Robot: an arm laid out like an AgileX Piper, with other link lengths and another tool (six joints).
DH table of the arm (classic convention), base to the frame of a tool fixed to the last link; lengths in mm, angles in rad. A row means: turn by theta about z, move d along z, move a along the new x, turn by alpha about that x. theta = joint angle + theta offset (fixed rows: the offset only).
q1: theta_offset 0  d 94.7  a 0  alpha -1.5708
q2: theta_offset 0.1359  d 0  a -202.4  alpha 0
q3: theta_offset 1.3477  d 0  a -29.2  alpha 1.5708
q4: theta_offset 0  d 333.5  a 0  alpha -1.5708
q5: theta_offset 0  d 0  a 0  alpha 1.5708
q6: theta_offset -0.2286  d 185.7  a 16  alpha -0.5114
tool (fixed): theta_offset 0  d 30.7  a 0  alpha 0
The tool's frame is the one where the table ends.
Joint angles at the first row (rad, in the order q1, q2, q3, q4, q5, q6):
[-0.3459 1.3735 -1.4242 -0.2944 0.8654 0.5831]
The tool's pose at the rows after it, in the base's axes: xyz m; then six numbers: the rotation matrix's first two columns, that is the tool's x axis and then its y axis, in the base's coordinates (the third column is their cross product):
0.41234 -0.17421 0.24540 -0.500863 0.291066 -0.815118 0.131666 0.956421 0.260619
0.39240 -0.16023 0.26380 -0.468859 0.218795 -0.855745 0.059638 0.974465 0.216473
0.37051 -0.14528 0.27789 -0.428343 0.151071 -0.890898 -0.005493 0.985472 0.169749
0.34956 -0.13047 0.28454 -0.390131 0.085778 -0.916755 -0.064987 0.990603 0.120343
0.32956 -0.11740 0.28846 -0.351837 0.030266 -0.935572 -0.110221 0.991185 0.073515
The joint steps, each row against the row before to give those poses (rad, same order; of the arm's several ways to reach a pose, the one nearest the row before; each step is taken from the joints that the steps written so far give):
[0.0000 -0.1301 0.0881 0.0331 -0.0379 -0.0693]
[0.0000 -0.1528 0.1090 0.0381 -0.0418 -0.0786]
[0.0000 -0.1617 0.1158 0.0431 -0.0368 -0.0771]
[0.0000 -0.1588 0.1184 0.0484 -0.0313 -0.0818]
[0.0000 -0.1504 0.1059 0.0426 -0.0166 -0.0706]

